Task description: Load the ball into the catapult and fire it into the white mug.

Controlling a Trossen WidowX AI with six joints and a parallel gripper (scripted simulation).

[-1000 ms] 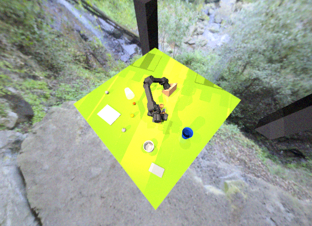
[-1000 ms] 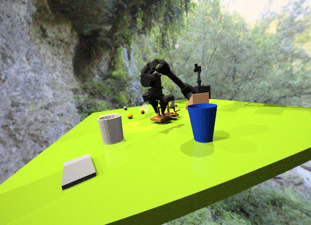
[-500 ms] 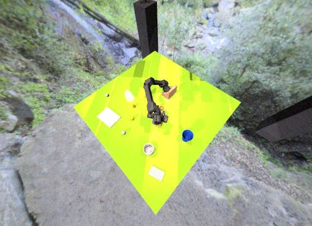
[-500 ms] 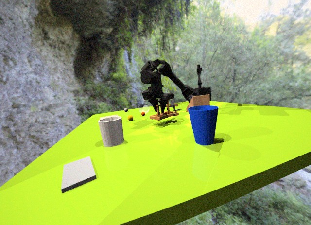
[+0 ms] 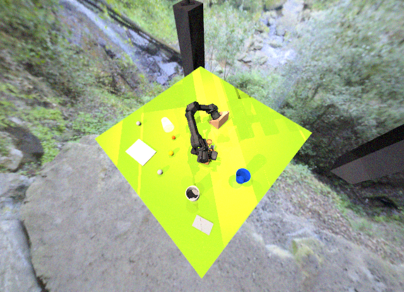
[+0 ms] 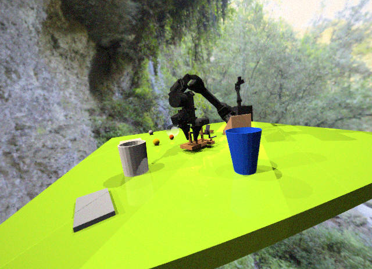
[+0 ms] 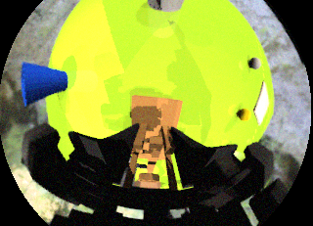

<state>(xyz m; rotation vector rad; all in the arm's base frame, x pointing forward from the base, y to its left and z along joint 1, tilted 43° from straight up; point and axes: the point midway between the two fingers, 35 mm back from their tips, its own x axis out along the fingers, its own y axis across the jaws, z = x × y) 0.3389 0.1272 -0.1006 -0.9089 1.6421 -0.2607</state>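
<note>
Now: gripper tip 32 cm to the left of the orange ball, 3 cm short of it and 3 cm above it. The rest, counted from my gripper tip: yellow ball (23 cm to the right, 14 cm ahead, 3 cm below); then wooden catapult (7 cm behind, 2 cm to the right, 2 cm above); then white mug (25 cm ahead, 12 cm to the left, 2 cm below).
</note>
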